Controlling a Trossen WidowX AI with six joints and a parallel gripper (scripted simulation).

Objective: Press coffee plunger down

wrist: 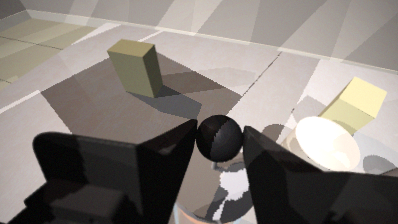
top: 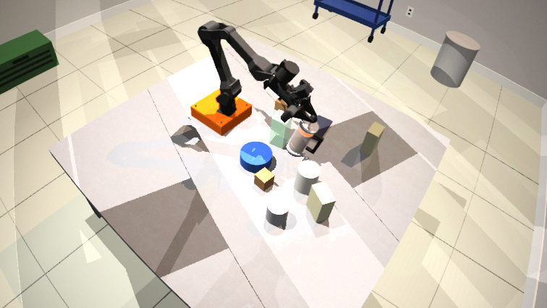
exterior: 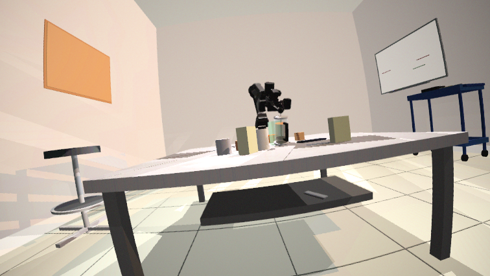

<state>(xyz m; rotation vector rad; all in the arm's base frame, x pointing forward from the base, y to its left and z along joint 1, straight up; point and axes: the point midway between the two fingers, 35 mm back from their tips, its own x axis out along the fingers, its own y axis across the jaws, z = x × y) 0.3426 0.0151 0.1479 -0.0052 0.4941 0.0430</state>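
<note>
The coffee press lies 9 cm below my gripper tip and 1 cm behind it. Round my gripper tip: dark flat slab: 18 cm below, 17 cm to the left, 2 cm behind; pale green box: 12 cm below, 12 cm behind; blue disc: 16 cm below, 15 cm behind, 14 cm to the right.
</note>
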